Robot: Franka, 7 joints.
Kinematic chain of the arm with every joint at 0, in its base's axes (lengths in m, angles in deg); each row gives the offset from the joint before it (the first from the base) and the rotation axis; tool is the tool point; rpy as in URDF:
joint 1: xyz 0 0 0.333 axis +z
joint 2: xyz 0 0 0 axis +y
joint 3: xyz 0 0 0.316 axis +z
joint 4: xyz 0.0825 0 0 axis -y
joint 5: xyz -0.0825 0 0.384 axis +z
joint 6: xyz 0 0 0 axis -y
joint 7: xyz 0.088 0 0 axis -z
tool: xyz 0 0 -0.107 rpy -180 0 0
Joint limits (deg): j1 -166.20..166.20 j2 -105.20..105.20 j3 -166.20..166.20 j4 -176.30..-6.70 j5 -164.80..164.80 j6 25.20..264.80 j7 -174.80..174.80
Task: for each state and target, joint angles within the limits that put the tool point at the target. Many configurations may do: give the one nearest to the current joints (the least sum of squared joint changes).
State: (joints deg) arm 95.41 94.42 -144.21 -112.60 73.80 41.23 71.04
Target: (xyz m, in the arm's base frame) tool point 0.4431 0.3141 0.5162
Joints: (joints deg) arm 87.32 97.88 -134.33 -100.30 80.14 48.10 71.04
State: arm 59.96 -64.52 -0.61 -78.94 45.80 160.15 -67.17
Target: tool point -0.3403 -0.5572 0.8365
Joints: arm 56.26 -86.23 1.12 -58.75 43.93 162.22 -67.17
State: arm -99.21 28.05 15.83 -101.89 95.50 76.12 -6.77
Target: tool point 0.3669 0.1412 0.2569
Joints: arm -55.46 35.66 54.04 -146.40 83.42 71.89 -6.77
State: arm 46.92 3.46 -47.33 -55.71 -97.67 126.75 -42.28
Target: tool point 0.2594 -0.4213 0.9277
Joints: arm 28.36 -19.95 -58.42 -72.64 -93.17 113.32 -42.28
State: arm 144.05 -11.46 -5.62 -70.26 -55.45 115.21 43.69
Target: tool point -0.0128 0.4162 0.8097
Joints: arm 130.99 -27.60 -20.04 -97.80 -51.15 97.44 43.69
